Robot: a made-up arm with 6 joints.
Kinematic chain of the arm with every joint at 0, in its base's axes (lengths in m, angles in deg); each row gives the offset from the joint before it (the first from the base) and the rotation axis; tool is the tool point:
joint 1: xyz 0 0 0.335 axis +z
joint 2: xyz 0 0 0 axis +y
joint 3: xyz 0 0 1.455 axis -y
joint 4: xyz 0 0 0 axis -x
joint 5: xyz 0.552 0 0 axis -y
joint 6: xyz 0 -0.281 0 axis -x
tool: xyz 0 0 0
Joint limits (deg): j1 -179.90..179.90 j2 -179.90..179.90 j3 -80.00..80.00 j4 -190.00..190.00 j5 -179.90..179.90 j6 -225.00..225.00
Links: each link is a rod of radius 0.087 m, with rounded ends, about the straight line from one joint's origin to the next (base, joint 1, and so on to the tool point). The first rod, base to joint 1, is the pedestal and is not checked.
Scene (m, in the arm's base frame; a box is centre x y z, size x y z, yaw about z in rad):
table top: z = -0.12
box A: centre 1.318 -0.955 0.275 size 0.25 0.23 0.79 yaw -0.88
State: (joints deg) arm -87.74 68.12 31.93 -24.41 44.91 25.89
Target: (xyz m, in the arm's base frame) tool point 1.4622 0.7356 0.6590
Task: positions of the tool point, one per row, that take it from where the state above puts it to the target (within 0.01 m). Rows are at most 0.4 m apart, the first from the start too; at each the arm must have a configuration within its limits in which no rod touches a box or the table.
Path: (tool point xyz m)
1: 0.1787 -1.7230 0.5517
2: 0.5293 -1.6297 0.6452
3: 0.8457 -1.4628 0.7370
4: 1.1129 -1.2331 0.8276
5: 1.3180 -0.9550 0.9159
6: 1.4988 -0.6482 0.8638
7: 1.6072 -0.3085 0.8119
8: 1.6377 0.0475 0.7605
9: 1.5885 0.4016 0.7095
10: 1.4623 0.7355 0.6590

